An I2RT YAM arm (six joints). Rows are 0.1 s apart.
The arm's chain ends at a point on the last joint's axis. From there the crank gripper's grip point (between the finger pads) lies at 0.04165 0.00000 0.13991 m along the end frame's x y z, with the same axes.
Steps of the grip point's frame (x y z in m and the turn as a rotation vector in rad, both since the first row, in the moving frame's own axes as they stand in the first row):
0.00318 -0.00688 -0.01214 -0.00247 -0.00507 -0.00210
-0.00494 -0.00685 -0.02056 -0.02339 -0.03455 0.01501
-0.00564 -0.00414 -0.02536 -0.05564 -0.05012 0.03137
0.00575 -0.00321 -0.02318 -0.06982 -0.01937 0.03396
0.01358 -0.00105 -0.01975 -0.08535 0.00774 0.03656
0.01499 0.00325 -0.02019 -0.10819 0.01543 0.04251
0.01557 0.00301 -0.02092 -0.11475 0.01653 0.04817
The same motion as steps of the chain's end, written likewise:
0.00389 -0.00714 -0.01235 -0.00247 -0.00507 -0.00210
-0.00005 -0.01073 -0.02187 -0.02339 -0.03455 0.01501
0.00156 -0.01317 -0.02702 -0.05564 -0.05012 0.03137
0.00865 -0.01436 -0.02357 -0.06982 -0.01937 0.03396
0.01275 -0.01450 -0.01885 -0.08535 0.00774 0.03656
0.01320 -0.01363 -0.01862 -0.10819 0.01543 0.04251
0.01370 -0.01502 -0.01918 -0.11475 0.01653 0.04817

